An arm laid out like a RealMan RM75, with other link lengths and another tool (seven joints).
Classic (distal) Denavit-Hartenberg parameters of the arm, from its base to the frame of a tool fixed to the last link. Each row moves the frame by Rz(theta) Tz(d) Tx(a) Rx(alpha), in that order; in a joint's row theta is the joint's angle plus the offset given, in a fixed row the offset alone. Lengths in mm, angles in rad.
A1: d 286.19, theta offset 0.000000, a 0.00, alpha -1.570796
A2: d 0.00, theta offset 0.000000, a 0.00, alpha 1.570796
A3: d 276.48, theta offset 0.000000, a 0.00, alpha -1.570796
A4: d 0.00, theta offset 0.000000, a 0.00, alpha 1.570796
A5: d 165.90, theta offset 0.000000, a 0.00, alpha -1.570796
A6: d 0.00, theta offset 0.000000, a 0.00, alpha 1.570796
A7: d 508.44, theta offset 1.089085, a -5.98, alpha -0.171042
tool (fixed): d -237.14, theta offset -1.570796, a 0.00, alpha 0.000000
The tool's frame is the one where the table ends.
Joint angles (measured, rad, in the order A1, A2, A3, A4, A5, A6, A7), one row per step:
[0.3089, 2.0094, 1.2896, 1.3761, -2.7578, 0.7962, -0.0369]
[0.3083, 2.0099, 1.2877, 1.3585, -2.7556, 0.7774, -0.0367]
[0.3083, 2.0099, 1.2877, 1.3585, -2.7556, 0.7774, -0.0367]
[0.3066, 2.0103, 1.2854, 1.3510, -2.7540, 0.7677, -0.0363]
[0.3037, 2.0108, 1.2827, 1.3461, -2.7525, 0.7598, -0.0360]
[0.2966, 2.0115, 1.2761, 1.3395, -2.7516, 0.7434, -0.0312]
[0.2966, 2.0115, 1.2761, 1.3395, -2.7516, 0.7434, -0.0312]
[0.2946, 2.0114, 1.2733, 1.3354, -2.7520, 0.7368, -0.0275]
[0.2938, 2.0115, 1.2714, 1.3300, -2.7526, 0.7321, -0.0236]
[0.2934, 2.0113, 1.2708, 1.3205, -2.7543, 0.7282, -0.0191]
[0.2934, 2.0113, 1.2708, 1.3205, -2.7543, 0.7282, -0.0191]
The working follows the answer.
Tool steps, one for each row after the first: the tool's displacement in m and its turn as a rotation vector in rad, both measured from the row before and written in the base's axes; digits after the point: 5 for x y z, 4 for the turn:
[0.00269, 0.00032, -0.00118, 0.0043, 0.0027, -0.0034]
[0.00000, 0.00000, 0.00000, 0.0000, 0.0000, 0.0000]
[0.00118, -0.00035, -0.00096, 0.0016, 0.0023, -0.0016]
[0.00097, -0.00078, -0.00102, 0.0008, 0.0025, -0.0015]
[0.00143, -0.00149, -0.00176, 0.0041, 0.0064, -0.0028]
[0.00000, 0.00000, 0.00000, 0.0000, 0.0000, 0.0000]
[0.00097, -0.00052, -0.00057, 0.0020, 0.0020, -0.0024]
[0.00133, -0.00059, -0.00057, 0.0012, 0.0011, -0.0041]
[0.00312, -0.00101, -0.00021, 0.0011, -0.0015, -0.0083]
[0.00000, 0.00000, 0.00000, 0.0000, 0.0000, 0.0000]

Tool pose at each row, in the base's axes (x y z in m, rotation vector in rad; rounded; the steps above come from the unrounded poses):
[0.33990, 0.38157, -0.07046, -2.3517, 0.3510, -0.1532]
[0.34259, 0.38188, -0.07164, -2.3473, 0.3563, -0.1508]
[0.34259, 0.38188, -0.07164, -2.3473, 0.3563, -0.1508]
[0.34377, 0.38154, -0.07260, -2.3459, 0.3593, -0.1485]
[0.34474, 0.38076, -0.07362, -2.3453, 0.3622, -0.1462]
[0.34617, 0.37927, -0.07538, -2.3418, 0.3686, -0.1391]
[0.34617, 0.37927, -0.07538, -2.3418, 0.3686, -0.1391]
[0.34714, 0.37875, -0.07595, -2.3397, 0.3724, -0.1376]
[0.34847, 0.37816, -0.07652, -2.3380, 0.3776, -0.1380]
[0.35159, 0.37715, -0.07672, -2.3354, 0.3866, -0.1435]
[0.35159, 0.37715, -0.07672, -2.3354, 0.3866, -0.1435]

